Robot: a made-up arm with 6 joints. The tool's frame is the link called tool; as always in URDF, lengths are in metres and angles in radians. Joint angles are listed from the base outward. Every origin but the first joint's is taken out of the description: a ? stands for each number. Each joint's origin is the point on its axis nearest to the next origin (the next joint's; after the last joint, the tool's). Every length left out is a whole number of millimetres.
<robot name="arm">
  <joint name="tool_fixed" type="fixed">
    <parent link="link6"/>
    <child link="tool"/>
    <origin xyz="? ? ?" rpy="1.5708 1.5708 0"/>
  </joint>
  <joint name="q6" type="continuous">
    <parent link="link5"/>
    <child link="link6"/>
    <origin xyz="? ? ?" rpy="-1.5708 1.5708 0"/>
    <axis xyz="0 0 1"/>
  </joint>
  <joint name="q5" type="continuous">
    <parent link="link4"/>
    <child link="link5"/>
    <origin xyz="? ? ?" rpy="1.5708 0 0"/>
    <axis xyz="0 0 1"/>
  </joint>
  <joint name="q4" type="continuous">
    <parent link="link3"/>
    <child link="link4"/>
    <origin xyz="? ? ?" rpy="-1.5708 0 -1.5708"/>
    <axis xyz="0 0 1"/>
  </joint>
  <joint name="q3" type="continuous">
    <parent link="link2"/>
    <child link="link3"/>
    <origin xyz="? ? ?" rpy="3.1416 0 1.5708"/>
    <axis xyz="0 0 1"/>
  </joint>
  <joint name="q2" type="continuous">
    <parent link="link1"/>
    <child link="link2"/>
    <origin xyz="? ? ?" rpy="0 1.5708 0"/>
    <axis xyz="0 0 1"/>
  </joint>
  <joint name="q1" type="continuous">
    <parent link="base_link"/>
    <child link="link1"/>
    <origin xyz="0 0 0.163" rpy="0 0 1.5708"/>
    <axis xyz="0 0 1"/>
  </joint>
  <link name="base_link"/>
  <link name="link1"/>
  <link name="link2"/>
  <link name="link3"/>
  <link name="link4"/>
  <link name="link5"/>
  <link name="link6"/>
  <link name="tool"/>
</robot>
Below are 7 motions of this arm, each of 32 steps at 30 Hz.
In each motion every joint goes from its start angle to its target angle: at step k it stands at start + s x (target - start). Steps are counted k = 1, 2, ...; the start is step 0. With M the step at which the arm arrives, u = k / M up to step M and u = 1 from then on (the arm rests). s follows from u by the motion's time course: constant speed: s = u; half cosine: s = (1 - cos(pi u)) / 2; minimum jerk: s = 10 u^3 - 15 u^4 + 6 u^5.
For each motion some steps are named. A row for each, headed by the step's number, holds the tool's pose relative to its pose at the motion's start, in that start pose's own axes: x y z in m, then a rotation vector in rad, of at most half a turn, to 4 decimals.
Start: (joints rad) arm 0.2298 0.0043 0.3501 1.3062 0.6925 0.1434
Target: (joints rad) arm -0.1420 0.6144 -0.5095 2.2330 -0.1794 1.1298
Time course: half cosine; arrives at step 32
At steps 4, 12, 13, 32:
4: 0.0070 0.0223 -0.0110 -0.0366 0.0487 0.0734
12: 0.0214 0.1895 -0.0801 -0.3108 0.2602 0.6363
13: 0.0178 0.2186 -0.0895 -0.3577 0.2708 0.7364
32: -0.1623 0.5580 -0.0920 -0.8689 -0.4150 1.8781

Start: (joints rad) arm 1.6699 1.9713 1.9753 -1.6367 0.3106 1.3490
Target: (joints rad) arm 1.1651 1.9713 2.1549 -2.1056 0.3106 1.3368
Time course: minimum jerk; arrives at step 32
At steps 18, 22, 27, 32:
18: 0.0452 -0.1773 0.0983 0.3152 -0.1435 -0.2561
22: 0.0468 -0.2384 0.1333 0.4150 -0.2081 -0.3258
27: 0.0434 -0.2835 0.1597 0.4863 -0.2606 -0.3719
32: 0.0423 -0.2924 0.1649 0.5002 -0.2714 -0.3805

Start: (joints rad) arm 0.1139 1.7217 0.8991 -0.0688 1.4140 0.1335
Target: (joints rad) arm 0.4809 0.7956 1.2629 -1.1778 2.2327 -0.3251
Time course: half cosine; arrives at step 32
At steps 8, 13, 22, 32:
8: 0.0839 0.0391 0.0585 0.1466 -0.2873 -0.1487
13: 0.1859 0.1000 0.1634 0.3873 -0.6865 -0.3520
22: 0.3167 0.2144 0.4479 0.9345 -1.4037 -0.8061
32: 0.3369 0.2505 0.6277 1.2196 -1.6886 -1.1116

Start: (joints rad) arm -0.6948 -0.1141 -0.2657 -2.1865 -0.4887 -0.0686
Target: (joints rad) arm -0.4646 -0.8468 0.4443 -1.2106 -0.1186 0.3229
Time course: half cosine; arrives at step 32
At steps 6, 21, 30, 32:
6: -0.0099 0.0228 -0.0233 -0.1494 0.0534 0.0406
21: -0.2202 0.1923 -0.2023 -1.1573 0.1416 0.7618
30: -0.3724 0.2336 -0.2397 -1.3860 -0.0293 1.1936
32: -0.3788 0.2347 -0.2404 -1.3918 -0.0384 1.2107

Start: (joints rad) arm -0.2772 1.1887 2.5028 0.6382 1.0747 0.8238
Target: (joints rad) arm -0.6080 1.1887 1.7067 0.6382 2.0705 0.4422
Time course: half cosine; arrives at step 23
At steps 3, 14, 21, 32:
3: -0.0094 0.0057 -0.0040 0.0246 -0.0227 0.0041
14: -0.1821 0.0407 -0.0624 0.4424 -0.2759 0.0656
21: -0.2785 0.0174 -0.0877 0.6625 -0.3403 0.0794
32: -0.2841 0.0151 -0.0891 0.6752 -0.3430 0.0796

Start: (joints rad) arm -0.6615 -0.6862 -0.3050 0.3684 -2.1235 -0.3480
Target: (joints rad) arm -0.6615 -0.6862 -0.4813 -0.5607 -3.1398 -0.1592
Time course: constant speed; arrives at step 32
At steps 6, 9, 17, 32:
6: 0.0237 0.0104 0.0124 -0.1479 0.2533 0.0544
9: 0.0357 0.0164 0.0176 -0.2297 0.3771 0.0790
17: 0.0676 0.0352 0.0283 -0.4714 0.6953 0.1356
32: 0.1237 0.0785 0.0342 -1.0107 1.2273 0.2010

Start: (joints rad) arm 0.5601 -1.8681 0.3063 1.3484 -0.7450 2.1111
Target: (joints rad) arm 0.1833 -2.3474 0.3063 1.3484 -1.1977 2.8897
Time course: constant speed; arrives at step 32
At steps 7, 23, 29, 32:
7: -0.0875 0.0079 -0.0322 -0.1509 0.0739 0.0864
23: -0.2964 0.0314 -0.0605 -0.4441 0.1835 0.2863
29: -0.3740 0.0440 -0.0548 -0.5370 0.2041 0.3558
32: -0.4119 0.0514 -0.0488 -0.5804 0.2105 0.3883

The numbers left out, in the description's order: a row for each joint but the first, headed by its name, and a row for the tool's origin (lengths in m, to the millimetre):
tool: 0 0 0
q6: 0 0 0
q5: 0 -0.103 0
q4: -0.333 0 0
q3: -0.444 0 0
q2: 0 0 0

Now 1 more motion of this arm.
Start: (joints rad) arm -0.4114 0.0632 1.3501 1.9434 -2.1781 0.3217
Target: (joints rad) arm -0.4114 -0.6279 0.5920 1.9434 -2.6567 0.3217
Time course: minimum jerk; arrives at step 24
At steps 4, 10, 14, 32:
4: 0.0042 -0.0087 -0.0027 -0.0018 0.0157 0.0039
10: 0.0466 -0.0789 -0.0349 -0.0167 0.1537 0.0367
14: 0.0960 -0.1350 -0.0799 -0.0296 0.2905 0.0670
32: 0.1580 -0.1792 -0.1438 -0.0417 0.4457 0.0988

